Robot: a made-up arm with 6 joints. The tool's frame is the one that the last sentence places.
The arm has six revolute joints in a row. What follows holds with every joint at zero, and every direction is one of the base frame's. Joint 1 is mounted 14.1 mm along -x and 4.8 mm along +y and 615.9 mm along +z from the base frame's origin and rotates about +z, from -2.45 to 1.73 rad. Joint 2 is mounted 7.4 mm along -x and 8.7 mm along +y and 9.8 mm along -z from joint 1 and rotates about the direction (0.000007, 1, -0.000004), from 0.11 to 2.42 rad. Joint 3 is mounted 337.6 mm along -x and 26.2 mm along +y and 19.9 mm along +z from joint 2 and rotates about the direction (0.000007, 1, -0.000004), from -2.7 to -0.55 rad. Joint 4 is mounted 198.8 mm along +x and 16.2 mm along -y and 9.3 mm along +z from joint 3 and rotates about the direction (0.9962, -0.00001, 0.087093), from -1.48 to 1.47 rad. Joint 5 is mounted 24.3 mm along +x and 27.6 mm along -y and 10 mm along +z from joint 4 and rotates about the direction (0.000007, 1, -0.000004), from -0.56 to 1.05 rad. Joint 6 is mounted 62.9 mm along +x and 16 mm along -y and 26.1 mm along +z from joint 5 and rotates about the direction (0.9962, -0.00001, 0.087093), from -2 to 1.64 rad. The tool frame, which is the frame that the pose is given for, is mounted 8.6 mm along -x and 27.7 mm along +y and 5 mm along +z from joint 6; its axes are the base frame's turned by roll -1.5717, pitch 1.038 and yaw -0.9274 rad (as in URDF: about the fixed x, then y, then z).
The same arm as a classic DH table. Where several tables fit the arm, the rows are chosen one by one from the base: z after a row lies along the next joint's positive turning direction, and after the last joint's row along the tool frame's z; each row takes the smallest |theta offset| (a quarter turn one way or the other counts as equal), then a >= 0, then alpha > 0; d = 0 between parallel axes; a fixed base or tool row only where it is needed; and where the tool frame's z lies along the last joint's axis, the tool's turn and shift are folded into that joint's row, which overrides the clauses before.
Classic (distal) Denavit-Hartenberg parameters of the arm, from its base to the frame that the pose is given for. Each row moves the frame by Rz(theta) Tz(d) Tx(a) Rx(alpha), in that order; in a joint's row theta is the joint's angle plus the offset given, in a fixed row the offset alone. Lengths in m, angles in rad.
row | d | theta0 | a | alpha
base (fixed) | 0 | -0.3281 | -0.0149 | 0
joint 1 | 0.6061 | 0.3281 | -0.0074 | -1.5708
joint 2 | 0 | 0.0589 | -0.3382 | 0
joint 3 | 0.0187 | 1.4247 | 0.0081 | 1.5708
joint 4 | 0.2239 | 0 | -0.0078 | -1.5708
joint 5 | -0.0436 | 0 | -0.0205 | 1.5708
joint 6 | 0.0214 | -0.1162 | -0.0089 | -0.6493
tool (fixed) | 0.0444 | -0.3876 | 0 | 0
Joint limits (rad, base to tool): -2.45..1.73 0.11..2.42 -2.7..-0.55 -1.48..1.47 -0.56..1.05 -2..1.64

